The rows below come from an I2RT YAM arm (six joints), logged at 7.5 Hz.
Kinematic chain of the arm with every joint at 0, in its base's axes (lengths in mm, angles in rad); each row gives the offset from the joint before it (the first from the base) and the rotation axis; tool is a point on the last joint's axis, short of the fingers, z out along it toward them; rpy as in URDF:
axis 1: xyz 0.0 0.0 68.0 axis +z
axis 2: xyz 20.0 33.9 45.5 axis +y
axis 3: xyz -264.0 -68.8 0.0 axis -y
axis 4: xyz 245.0 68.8 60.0 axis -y
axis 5: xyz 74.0 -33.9 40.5 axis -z
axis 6: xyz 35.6 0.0 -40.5 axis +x
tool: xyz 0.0 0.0 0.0 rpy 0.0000 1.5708 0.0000
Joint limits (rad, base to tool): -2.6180..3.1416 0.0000..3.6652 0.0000..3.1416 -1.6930..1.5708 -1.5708..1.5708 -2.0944..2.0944
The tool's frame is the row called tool.
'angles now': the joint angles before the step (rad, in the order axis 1, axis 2, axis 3, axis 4, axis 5, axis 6). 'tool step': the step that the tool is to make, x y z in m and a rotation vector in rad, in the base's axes. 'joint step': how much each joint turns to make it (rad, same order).
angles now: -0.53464 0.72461 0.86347 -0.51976 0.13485 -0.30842
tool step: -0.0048 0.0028 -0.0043 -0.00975 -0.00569 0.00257
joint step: -0.00042 -0.03231 -0.02765 0.00605 -0.00077 -0.00626
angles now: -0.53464 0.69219 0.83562 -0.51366 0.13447 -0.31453
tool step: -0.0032 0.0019 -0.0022 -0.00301 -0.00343 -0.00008
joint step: 0.00015 -0.01995 -0.01387 -0.00150 0.00052 -0.00071
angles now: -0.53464 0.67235 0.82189 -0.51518 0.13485 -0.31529
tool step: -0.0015 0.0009 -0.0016 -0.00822 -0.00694 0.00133
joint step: 0.00009 -0.01315 -0.01298 0.01050 0.00009 -0.00378
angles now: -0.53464 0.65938 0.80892 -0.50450 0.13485 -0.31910
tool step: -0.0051 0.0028 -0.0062 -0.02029 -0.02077 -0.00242
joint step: -0.00026 -0.04351 -0.04336 0.02885 0.00433 -0.00581
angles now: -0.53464 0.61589 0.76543 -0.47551 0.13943 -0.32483
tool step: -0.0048 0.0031 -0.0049 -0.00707 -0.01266 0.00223
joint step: 0.00140 -0.03712 -0.02982 0.00719 -0.00090 0.00008
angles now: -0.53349 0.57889 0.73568 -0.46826 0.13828 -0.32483
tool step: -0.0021 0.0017 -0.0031 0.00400 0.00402 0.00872
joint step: 0.00088 -0.01523 -0.01157 -0.00900 -0.00789 -0.00110
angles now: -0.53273 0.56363 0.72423 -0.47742 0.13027 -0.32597
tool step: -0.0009 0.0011 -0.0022 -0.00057 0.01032 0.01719
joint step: -0.00023 -0.00744 -0.00642 -0.00827 -0.01472 -0.01101
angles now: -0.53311 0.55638 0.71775 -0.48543 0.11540 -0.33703
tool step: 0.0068 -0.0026 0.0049 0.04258 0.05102 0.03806
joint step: -0.00170 0.06052 0.05335 -0.05806 -0.04098 -0.00388
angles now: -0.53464 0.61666 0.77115 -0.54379 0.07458 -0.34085
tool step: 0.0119 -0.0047 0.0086 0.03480 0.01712 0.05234
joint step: 0.00010 0.07642 0.05889 -0.01488 -0.05638 -0.00111
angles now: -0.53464 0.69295 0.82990 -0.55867 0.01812 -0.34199
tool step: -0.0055 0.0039 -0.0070 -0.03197 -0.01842 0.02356
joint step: 0.00033 -0.04964 -0.04954 0.03233 -0.01419 -0.02582
